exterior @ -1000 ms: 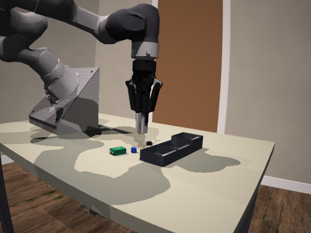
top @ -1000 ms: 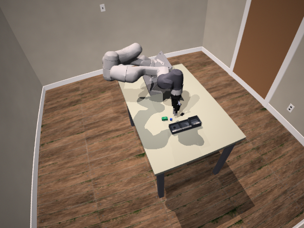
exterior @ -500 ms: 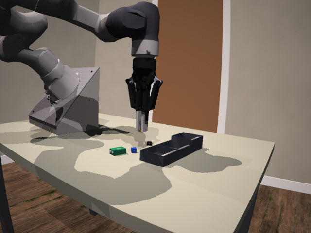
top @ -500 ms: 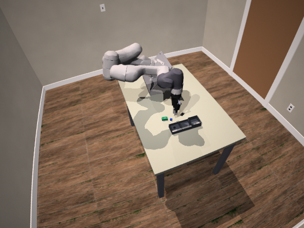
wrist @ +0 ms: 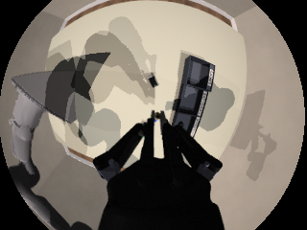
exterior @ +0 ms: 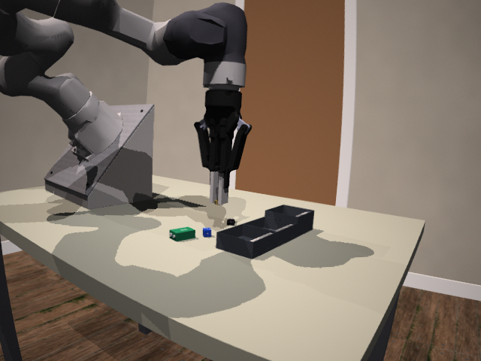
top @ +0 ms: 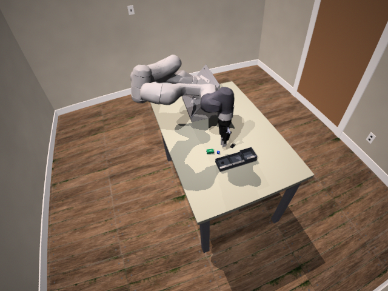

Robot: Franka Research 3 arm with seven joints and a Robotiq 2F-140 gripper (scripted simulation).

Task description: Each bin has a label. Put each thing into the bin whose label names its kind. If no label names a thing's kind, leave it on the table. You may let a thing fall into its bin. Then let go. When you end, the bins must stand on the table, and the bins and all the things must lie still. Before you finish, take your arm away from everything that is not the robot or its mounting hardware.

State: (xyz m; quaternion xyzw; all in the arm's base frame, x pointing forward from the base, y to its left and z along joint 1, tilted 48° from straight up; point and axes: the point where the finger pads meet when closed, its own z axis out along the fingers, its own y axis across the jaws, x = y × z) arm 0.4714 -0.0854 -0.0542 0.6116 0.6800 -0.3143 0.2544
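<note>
Right now the joined bins is 100 mm ahead of my hand, 50 mm to the left of it and 80 mm below it. From my hand the other things lie so: green block: 30 mm behind, 90 mm to the right, 90 mm below; then tan ring: 30 mm below; then small blue cube: 30 mm to the right, 90 mm below.
</note>
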